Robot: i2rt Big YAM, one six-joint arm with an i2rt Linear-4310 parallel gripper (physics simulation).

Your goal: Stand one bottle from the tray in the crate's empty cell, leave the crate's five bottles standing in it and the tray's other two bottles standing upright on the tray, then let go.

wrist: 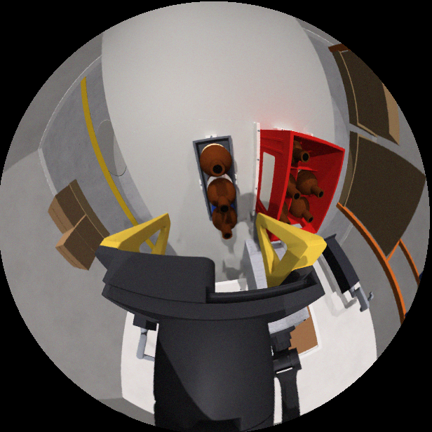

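The dark tray (197,156) holds three brown bottles in a row: the far bottle (215,160), the middle bottle (221,192) and the near bottle (224,218). They appear upright, with necks slanting in this wide view. The red crate (277,142) stands to the right, holding several brown bottles, among them a far bottle (300,153), a middle right bottle (309,183) and a near right bottle (301,208). Its far right cell shows no bottle. Its near left part is partly hidden by my right finger. My gripper (212,217) is open and empty, its yellow fingertips wide apart on either side of the near tray bottle's direction.
A thin white upright strip (257,165) stands between tray and crate. A grey block (256,265) lies behind my right finger. Cardboard boxes (75,225) are at the far left, large dark boxes (382,195) and an orange rail (372,255) at the right.
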